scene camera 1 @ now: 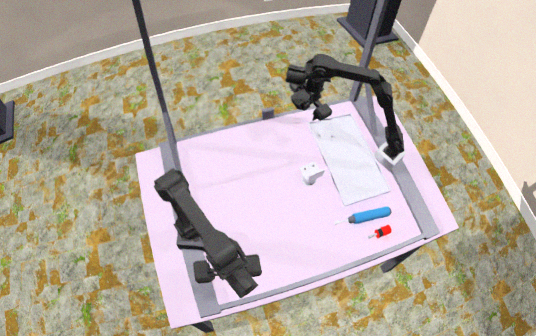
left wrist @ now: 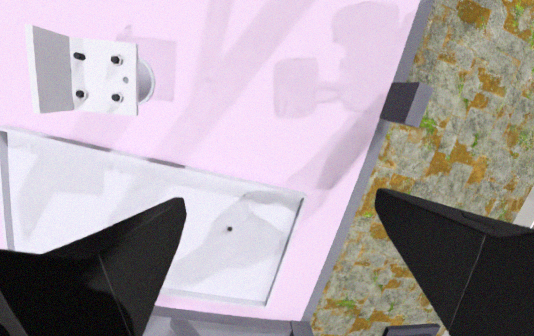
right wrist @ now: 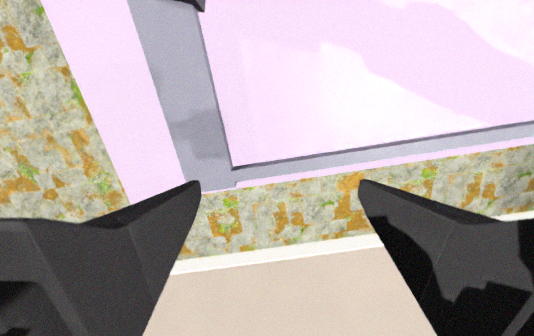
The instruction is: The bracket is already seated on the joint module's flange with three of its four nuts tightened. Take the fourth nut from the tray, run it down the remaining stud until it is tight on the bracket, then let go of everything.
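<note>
The white L-shaped bracket stands near the middle of the table on the joint module, mostly hidden under it. In the left wrist view three studs carry nuts; the upper-left stud looks bare. The shallow white tray lies beside it. A tiny dark-centred spot, apparently the nut, is near the tray's far end. My left gripper is open and empty, high above that end. My right gripper is open and empty at the table's front-left corner.
A blue screwdriver and a short red screwdriver lie at the table's front right. Grey frame rails run along the table edges, with upright posts at the sides. A dark block sits at the back edge.
</note>
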